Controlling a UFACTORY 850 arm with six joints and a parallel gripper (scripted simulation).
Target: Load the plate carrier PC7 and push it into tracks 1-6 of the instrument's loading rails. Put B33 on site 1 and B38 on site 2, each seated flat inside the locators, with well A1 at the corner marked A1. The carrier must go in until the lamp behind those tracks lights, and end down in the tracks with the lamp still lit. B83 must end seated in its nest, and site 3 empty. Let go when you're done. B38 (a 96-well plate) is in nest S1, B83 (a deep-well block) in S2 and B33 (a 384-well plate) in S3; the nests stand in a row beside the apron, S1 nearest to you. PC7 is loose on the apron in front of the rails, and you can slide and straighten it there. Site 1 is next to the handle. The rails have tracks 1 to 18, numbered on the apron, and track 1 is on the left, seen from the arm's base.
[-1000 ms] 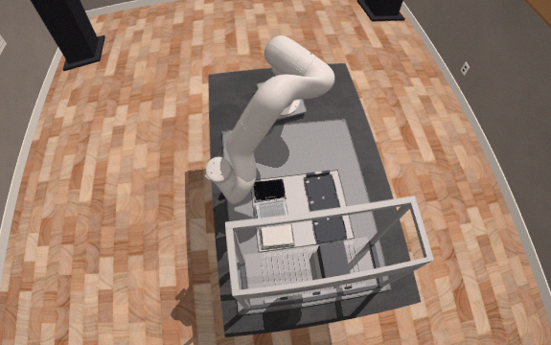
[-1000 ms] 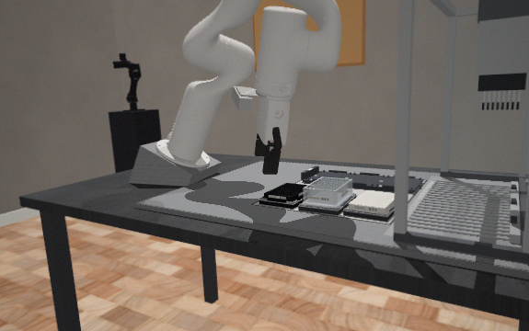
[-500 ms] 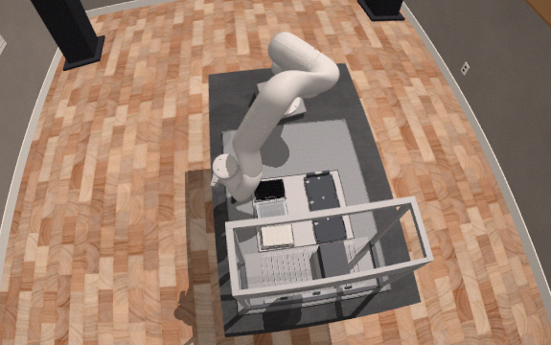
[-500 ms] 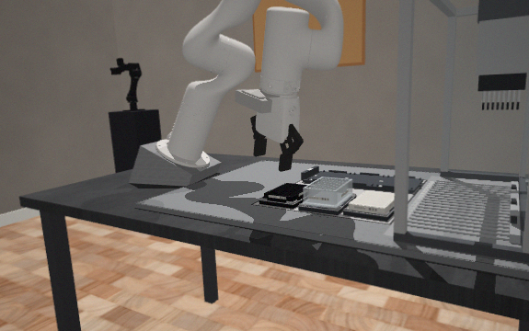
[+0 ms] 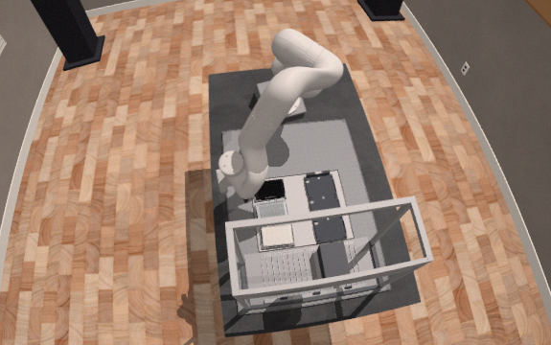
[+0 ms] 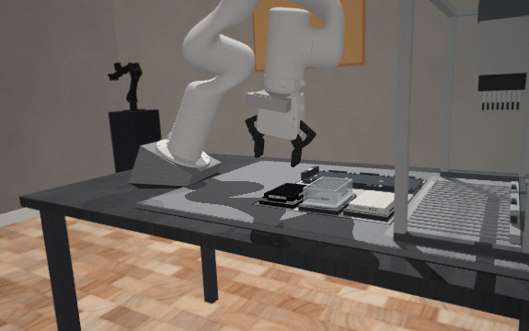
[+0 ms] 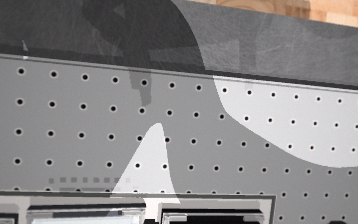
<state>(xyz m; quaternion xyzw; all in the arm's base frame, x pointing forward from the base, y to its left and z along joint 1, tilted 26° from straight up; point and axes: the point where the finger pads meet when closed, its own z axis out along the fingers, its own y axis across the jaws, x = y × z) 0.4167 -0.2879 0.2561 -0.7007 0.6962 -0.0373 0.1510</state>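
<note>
Now: hand 20 mm past the black 96-well plate B38, 110 mm to the right of it and 110 mm above it. From my hand the other things lie so: nest S1: 20 mm behind, 110 mm to the left, 130 mm below; frame post: 280 mm ahead, 70 mm to the right, 120 mm above; nest S3: 200 mm ahead, 90 mm to the left, 130 mm below.
</note>
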